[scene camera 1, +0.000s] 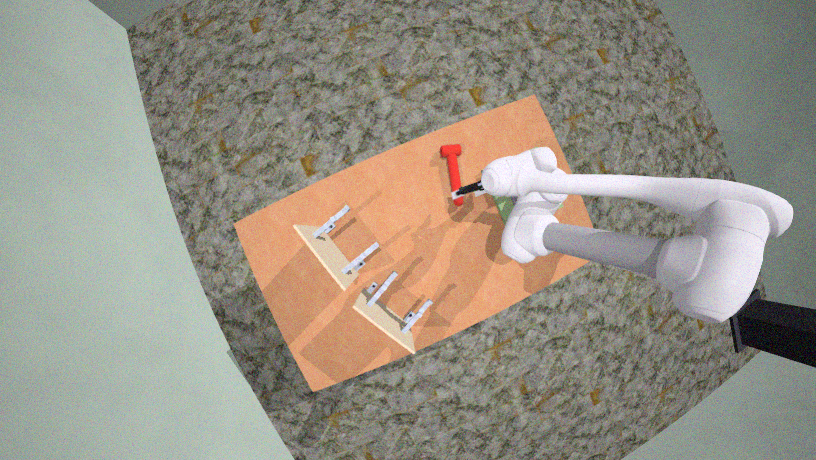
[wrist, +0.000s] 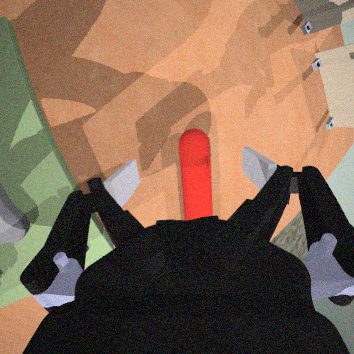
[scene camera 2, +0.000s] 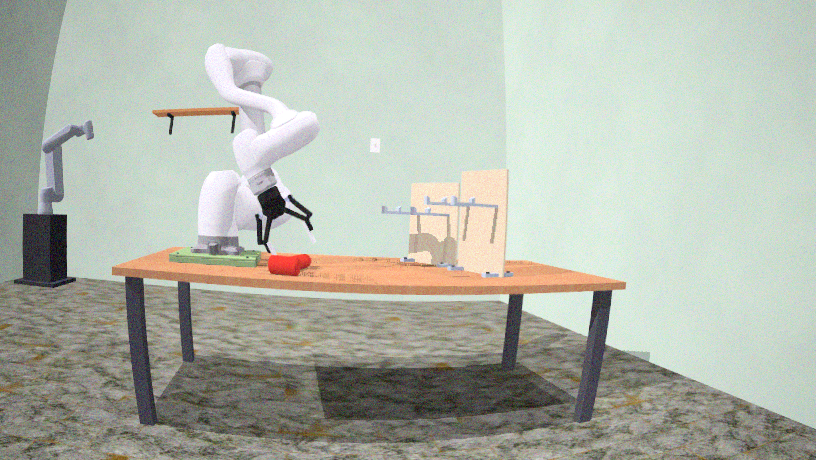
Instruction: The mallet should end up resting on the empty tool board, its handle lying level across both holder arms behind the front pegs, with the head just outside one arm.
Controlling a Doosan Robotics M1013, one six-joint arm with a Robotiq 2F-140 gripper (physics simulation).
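Seen in the pictures: gripper, fingertip midpoint: (scene camera 1: 464, 194) (wrist: 188, 164) (scene camera 2: 296, 252); arm's base, link origin: (scene camera 2: 217, 251).
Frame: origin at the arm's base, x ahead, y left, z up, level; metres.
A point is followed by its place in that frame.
The red mallet (scene camera 1: 454, 171) @[x 0.286, y -0.201, z 0.018 m] (scene camera 2: 284, 265) @[x 0.260, y -0.321, z 0.002 m] (wrist: 195, 170) @[x 0.296, y -0.106, z 0.014 m] lies flat on the table, its head at the far end from the gripper. My gripper (scene camera 1: 468, 194) @[x 0.286, y -0.093, z 0.021 m] (scene camera 2: 292, 244) @[x 0.286, y -0.093, z 0.021 m] (wrist: 188, 164) @[x 0.286, y -0.093, z 0.021 m] is open, tilted above the handle's free end. In the wrist view the handle shows between the spread fingers, touching neither; its head is hidden behind the gripper body. Two upright pale tool boards stand on the table: one board (scene camera 1: 325, 254) @[x 0.867, y -0.078, z 0.225 m] (scene camera 2: 484, 185) @[x 0.869, y -0.084, z 0.254 m] nearer scene camera 2, the other (scene camera 1: 384, 324) @[x 0.775, y 0.225, z 0.221 m] (scene camera 2: 434, 194) @[x 0.775, y 0.225, z 0.227 m] beyond it. Each has two grey holder arms with small pegs. I see no tool on either.
The green base plate (scene camera 1: 502, 206) @[x 0.137, y 0.017, z 0.001 m] (scene camera 2: 214, 260) @[x 0.020, y -0.172, z -0.012 m] (wrist: 27, 145) @[x 0.131, y -0.007, z 0.000 m] under the robot's base stands beside the gripper on the wooden table (scene camera 1: 285, 217) @[x 1.043, y -0.304, z -0.026 m] (scene camera 2: 365, 278) @[x 0.485, y -0.280, z -0.026 m]. The holder arms jut out from the boards toward the robot's side. A wall shelf (scene camera 2: 195, 112) hangs behind the arm.
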